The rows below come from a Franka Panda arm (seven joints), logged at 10 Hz.
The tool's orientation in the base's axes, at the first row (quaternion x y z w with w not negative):
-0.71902, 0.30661, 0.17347, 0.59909
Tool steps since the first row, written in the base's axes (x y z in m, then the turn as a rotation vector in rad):
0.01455, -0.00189, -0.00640, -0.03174, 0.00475, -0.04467
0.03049, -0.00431, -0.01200, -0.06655, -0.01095, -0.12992
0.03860, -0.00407, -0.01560, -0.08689, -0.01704, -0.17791
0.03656, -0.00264, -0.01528, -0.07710, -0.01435, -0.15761
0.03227, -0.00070, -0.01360, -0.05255, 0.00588, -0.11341
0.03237, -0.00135, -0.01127, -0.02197, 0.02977, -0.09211
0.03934, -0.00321, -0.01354, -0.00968, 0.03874, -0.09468
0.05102, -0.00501, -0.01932, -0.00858, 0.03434, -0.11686
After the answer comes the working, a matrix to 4 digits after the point.
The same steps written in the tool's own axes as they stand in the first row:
0.01533, -0.00443, 0.00131, 0.00258, 0.05388, 0.01077
0.03133, -0.01031, 0.00209, 0.03266, 0.14231, 0.01040
0.03959, -0.01288, 0.00408, 0.04839, 0.19232, 0.01276
0.03753, -0.01193, 0.00515, 0.04260, 0.17039, 0.01201
0.03281, -0.01060, 0.00615, 0.02908, 0.11918, 0.02467
0.03160, -0.01236, 0.00501, 0.03336, 0.08101, 0.04667
0.03868, -0.01500, 0.00454, 0.04210, 0.07413, 0.05737
0.05144, -0.01804, 0.00546, 0.05763, 0.09058, 0.05817

The tool's axes in the first row as the columns of a matrix, in the base's axes (rounded; the answer above uses it unrounded):
0.7518, -0.6488, 0.1179
-0.2331, -0.0942, 0.9679
-0.6168, -0.7551, -0.2220

